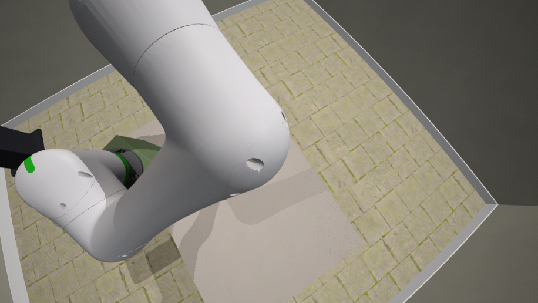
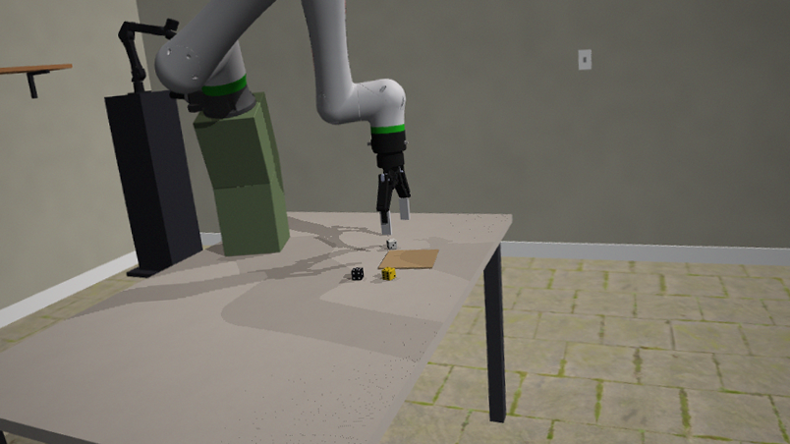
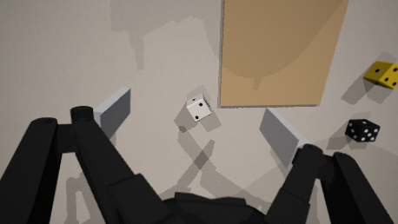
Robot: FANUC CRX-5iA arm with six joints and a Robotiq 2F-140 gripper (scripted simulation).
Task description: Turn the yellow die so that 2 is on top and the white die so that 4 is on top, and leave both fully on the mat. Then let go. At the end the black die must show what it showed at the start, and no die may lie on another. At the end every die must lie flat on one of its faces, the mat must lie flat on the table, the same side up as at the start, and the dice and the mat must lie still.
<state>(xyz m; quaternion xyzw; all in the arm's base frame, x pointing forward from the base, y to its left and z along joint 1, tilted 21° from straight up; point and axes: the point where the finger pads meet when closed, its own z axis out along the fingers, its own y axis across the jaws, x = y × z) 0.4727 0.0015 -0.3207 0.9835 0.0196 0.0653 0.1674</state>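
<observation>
Right now the yellow die is 6 cm ahead of my hand, 23 cm to the right of it and 6 cm below it. Also, from my hand: tan mat: 7 cm ahead, 9 cm to the right, 7 cm below; white die: 2 cm behind, 6 cm below; black die: 1 cm behind, 24 cm to the right, 6 cm below.
</observation>
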